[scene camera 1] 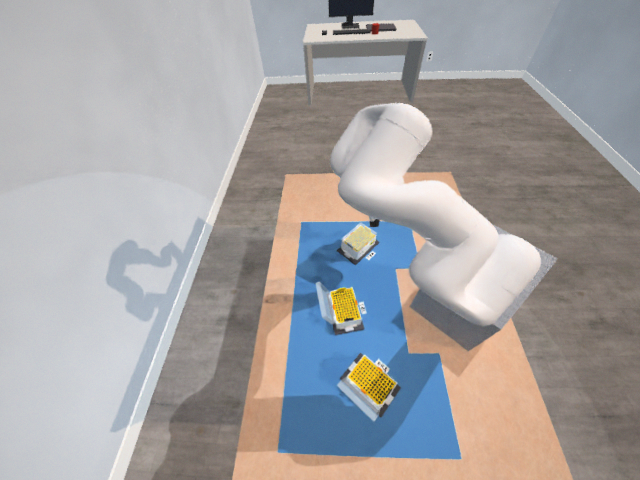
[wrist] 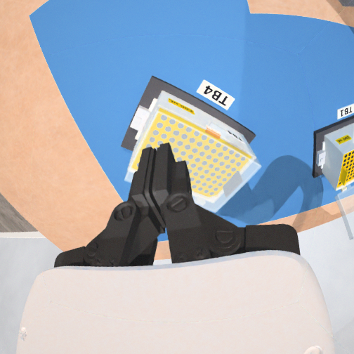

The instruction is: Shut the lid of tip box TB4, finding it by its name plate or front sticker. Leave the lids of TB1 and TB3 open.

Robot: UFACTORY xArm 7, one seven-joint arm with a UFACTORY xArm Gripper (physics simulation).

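Places are measured from the arm's base along level axes (x right, y ahead, z up), in metres.
Pixels of known places: gripper, fingertip midpoint: (scene camera 1: 373,225).
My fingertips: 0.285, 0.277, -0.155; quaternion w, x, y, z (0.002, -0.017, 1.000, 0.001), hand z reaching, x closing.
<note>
Behind a point stands the place of what it marks, as x, y, z.
Tip box TB4 (scene camera 1: 358,242) {0.237, 0.334, -0.203} (wrist: 195,150) stands at the back of the blue mat, its name plate (wrist: 215,95) readable in the wrist view. Its clear lid lies down over the pale yellow tip rack, looking shut. My gripper (scene camera 1: 374,223) {0.285, 0.277, -0.155} (wrist: 163,163) is shut and empty, its tips above TB4 near one side; the exact gap is hard to tell. TB1 (wrist: 337,150) shows at the right of the wrist view with its clear lid (wrist: 345,212) open; it appears to be the middle box (scene camera 1: 345,308) {-0.032, 0.383, -0.224} in the scene view. The nearest box (scene camera 1: 372,379) {-0.249, 0.302, -0.223}, apparently TB3, is also open.
The blue mat (scene camera 1: 315,428) {-0.378, 0.464, -0.281} (wrist: 100,60) lies on a tan surface (scene camera 1: 263,413) {-0.352, 0.623, -0.284}. The robot's base block (scene camera 1: 457,320) {-0.084, 0.042, -0.162} stands to the right of the boxes. A white desk (scene camera 1: 315,33) with a monitor and a red cup (scene camera 1: 375,28) stands far back.
</note>
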